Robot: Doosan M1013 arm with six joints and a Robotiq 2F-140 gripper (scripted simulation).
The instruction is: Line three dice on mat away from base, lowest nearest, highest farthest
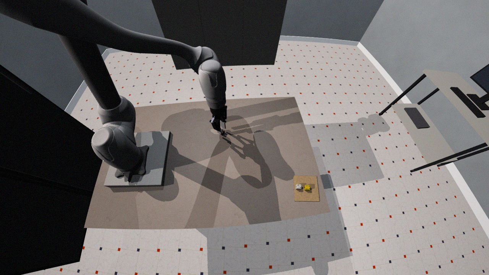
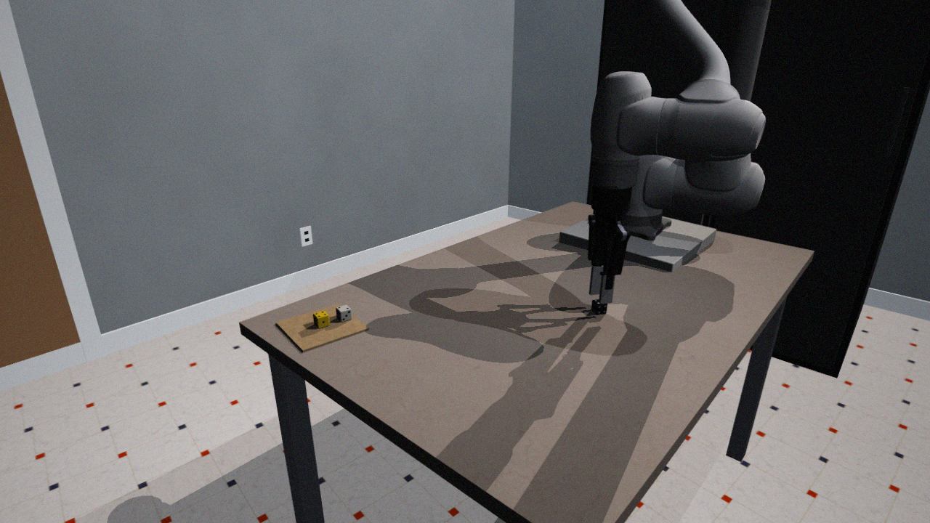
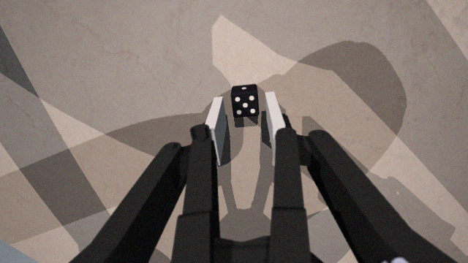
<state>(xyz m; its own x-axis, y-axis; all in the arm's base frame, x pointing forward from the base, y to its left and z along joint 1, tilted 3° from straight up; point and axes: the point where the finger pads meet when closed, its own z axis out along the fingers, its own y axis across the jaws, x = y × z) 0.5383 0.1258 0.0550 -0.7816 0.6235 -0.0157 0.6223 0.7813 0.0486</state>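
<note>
Now: hand 50 mm above the black die. From my hand the other things lie so: tan mat (410 mm ahead, 420 mm to the right, 60 mm below); then yellow die (410 mm ahead, 420 mm to the right, 50 mm below); then grey die (360 mm ahead, 410 mm to the right, 50 mm below).
</note>
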